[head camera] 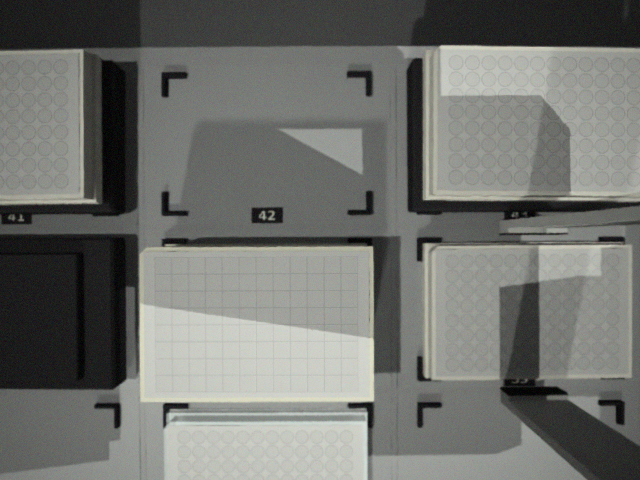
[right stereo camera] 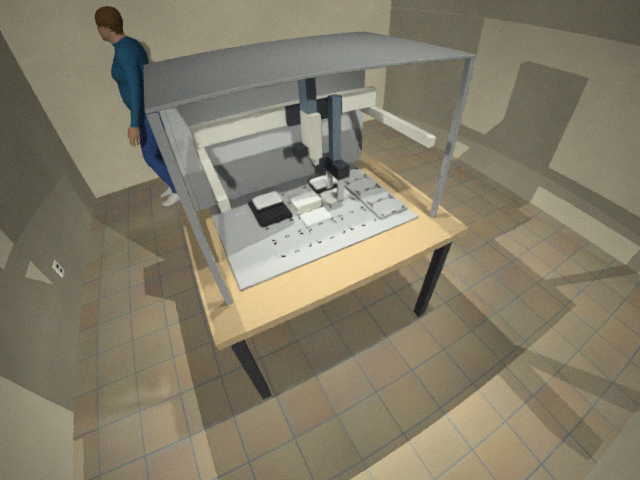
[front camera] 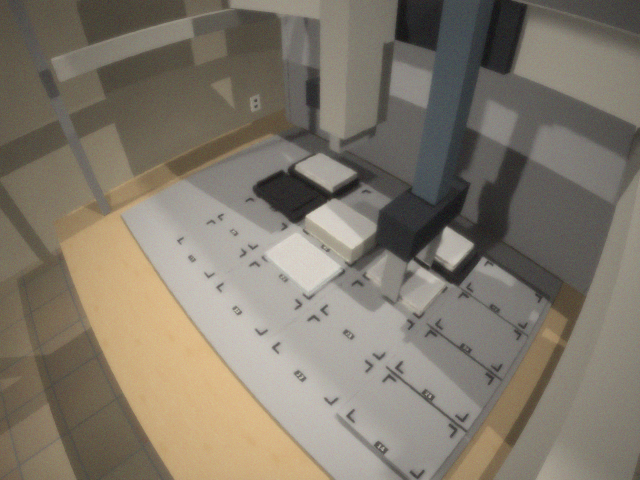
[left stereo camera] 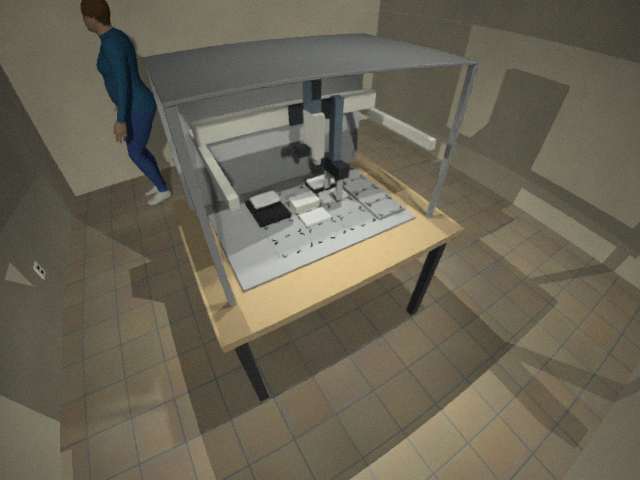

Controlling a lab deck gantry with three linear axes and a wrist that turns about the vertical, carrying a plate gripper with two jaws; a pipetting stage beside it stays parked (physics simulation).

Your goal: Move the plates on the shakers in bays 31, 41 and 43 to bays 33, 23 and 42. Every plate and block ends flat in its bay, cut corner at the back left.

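Places are measured from the robot's base along level axes (x left, y ahead, z down), in millimetres.
Pixels of known places: gripper, fingertip midpoint: (head camera: 528,311) (right stereo camera: 335,194) (front camera: 406,279) (left stereo camera: 332,194); robot's base, link origin: (right stereo camera: 282,256) (front camera: 179,241) (left stereo camera: 284,256).
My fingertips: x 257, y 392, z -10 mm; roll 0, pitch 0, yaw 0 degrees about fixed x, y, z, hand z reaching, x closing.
Observation:
Ahead of a thing's pixels: the offset from my fingertips to its top centre. "*": to the spot under its first point.
A white plate {dx +0, dy +0, dz -4 mm} (front camera: 423,290) (head camera: 480,310) lies flat in bay 33, its cut corner at the back left. My gripper (front camera: 408,281) (head camera: 535,311) (left stereo camera: 333,193) (right stereo camera: 334,193) is open over it, one jaw behind and one in front, with gaps to the plate in the head view. A second plate {dx +109, dy -322, dz -26 mm} (front camera: 325,169) (head camera: 36,124) sits on the bay 41 shaker {* dx +109, dy -254, dz -7 mm} (head camera: 114,134). A third plate {dx +110, dy -5, dz -26 mm} (front camera: 455,248) (head camera: 491,149) sits on the bay 43 shaker {* dx +108, dy -73, dz -9 mm} (head camera: 415,134). The bay 31 shaker {dx +1, dy -332, dz -21 mm} (front camera: 289,195) (head camera: 103,310) (left stereo camera: 271,212) is empty. Bay 42 {* dx +61, dy -164, dz +10 mm} (head camera: 266,215) holds no plate.
A tall cream block {dx +0, dy -164, dz -32 mm} (front camera: 341,227) (head camera: 256,325) (left stereo camera: 303,202) stands in bay 32, left of the gripper. A white plate {dx -107, dy -164, dz -4 mm} (front camera: 305,260) (head camera: 266,454) lies in bay 22 in front of it. The parked pipetting stage (front camera: 356,67) hangs to the gripper's left. A person (left stereo camera: 121,77) (right stereo camera: 131,77) stands behind the bench.

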